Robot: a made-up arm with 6 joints.
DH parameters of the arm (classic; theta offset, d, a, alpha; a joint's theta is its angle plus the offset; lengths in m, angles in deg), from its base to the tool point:
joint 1: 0 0.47 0.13 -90
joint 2: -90 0 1 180
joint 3: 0 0 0.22 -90
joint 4: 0 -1.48 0 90
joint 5: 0 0 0 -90
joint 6: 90 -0.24 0 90
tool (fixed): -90 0 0 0
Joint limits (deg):
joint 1: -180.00..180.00
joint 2: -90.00..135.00
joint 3: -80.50..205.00
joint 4: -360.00..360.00
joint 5: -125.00..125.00
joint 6: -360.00..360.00
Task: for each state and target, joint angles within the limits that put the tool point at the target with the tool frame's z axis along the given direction. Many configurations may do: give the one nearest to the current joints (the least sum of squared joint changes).
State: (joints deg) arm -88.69 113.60 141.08 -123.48 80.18 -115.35
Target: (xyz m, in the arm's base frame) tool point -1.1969 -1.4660 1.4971 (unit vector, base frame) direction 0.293 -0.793 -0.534
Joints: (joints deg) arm -124.03 103.61 159.79 -134.35 88.92 -80.26
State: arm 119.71 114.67 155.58 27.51 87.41 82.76
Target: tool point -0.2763 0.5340 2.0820 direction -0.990 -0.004 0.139
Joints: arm 109.79 82.12 175.16 19.33 85.06 96.99
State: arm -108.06 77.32 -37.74 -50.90 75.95 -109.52
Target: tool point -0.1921 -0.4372 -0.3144 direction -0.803 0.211 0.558
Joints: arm -102.36 40.86 -76.93 -23.27 82.73 -61.22
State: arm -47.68 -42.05 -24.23 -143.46 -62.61 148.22
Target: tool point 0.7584 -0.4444 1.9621 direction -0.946 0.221 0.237
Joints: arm -37.53 -41.62 -29.28 -152.08 -77.27 146.54
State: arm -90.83 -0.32 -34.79 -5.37 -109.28 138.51
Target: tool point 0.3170 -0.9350 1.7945 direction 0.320 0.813 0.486
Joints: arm -76.20 -25.00 -8.68 -25.58 -125.00 131.99
